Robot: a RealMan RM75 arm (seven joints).
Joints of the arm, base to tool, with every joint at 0 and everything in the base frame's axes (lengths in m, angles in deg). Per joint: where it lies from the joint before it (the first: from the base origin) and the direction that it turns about. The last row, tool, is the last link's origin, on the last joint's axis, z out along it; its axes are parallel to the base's.
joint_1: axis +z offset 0 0 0.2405
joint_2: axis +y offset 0 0 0
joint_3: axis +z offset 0 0 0.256
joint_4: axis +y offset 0 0 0
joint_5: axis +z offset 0 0 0.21
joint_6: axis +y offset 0 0 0
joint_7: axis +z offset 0 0 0.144
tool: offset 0 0 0
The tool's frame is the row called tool.
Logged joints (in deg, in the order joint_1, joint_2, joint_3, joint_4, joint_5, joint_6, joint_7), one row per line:
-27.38, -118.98, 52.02, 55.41, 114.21, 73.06, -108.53
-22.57, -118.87, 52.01, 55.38, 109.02, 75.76, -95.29
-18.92, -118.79, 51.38, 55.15, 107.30, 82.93, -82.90
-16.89, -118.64, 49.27, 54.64, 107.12, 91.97, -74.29
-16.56, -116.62, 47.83, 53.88, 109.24, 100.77, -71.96
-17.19, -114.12, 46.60, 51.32, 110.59, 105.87, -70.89
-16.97, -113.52, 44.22, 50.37, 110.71, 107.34, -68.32
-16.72, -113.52, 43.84, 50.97, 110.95, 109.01, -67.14
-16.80, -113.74, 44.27, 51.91, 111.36, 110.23, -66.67
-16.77, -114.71, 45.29, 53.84, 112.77, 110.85, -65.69
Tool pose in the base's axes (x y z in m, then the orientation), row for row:
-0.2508, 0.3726, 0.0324, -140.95, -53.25, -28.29
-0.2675, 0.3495, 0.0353, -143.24, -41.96, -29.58
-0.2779, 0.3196, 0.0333, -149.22, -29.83, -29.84
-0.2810, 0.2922, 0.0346, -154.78, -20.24, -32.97
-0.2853, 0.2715, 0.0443, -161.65, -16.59, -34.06
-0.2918, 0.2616, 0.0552, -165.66, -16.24, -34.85
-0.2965, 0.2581, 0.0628, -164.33, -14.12, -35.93
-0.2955, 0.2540, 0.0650, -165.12, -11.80, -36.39
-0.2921, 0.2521, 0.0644, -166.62, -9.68, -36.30
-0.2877, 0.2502, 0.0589, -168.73, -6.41, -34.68
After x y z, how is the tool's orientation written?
As a rotation vector, in degrees.
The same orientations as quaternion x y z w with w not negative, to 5 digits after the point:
-0.89457, -0.33796, -0.17955, 0.23085
-0.91372, -0.26766, -0.18869, 0.24055
-0.93959, -0.18783, -0.18789, 0.21584
-0.95473, -0.12485, -0.20337, 0.17759
-0.96639, -0.09918, -0.20362, 0.12161
-0.97045, -0.09514, -0.20415, 0.08661
-0.96885, -0.08325, -0.21184, 0.09755
-0.97010, -0.06933, -0.21380, 0.09156
-0.97237, -0.05649, -0.21184, 0.08017
-0.97668, -0.03710, -0.20074, 0.06648

